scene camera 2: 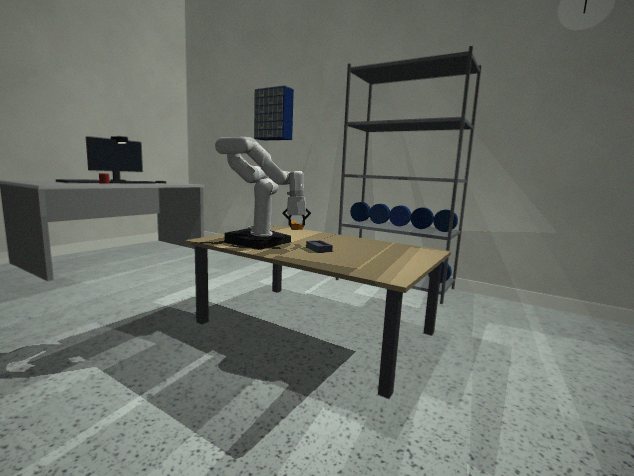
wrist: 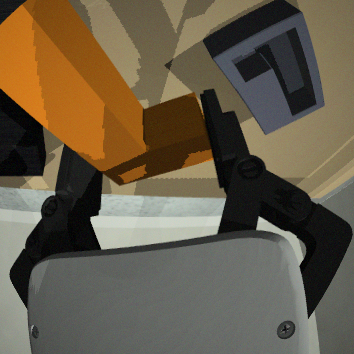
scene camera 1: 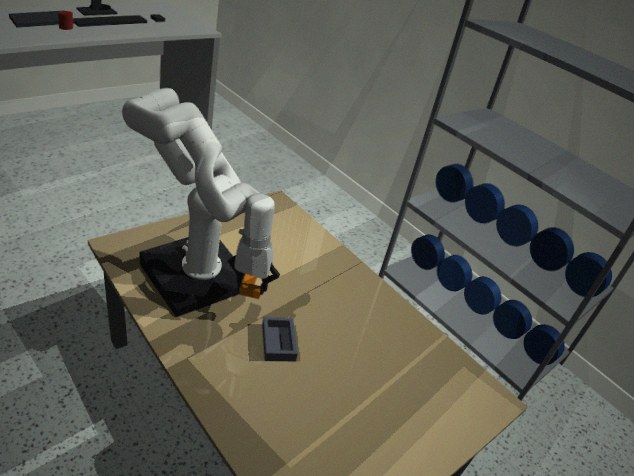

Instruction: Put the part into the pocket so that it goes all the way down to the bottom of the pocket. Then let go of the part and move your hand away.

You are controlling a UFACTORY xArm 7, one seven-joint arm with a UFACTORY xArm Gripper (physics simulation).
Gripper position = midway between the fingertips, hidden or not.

My gripper (scene camera 1: 251, 288) holds an orange L-shaped part (wrist: 63, 78), clear of everything else. Further things: a dark pocket block (wrist: 269, 60).
My gripper is seen too in the wrist view (wrist: 144, 124).
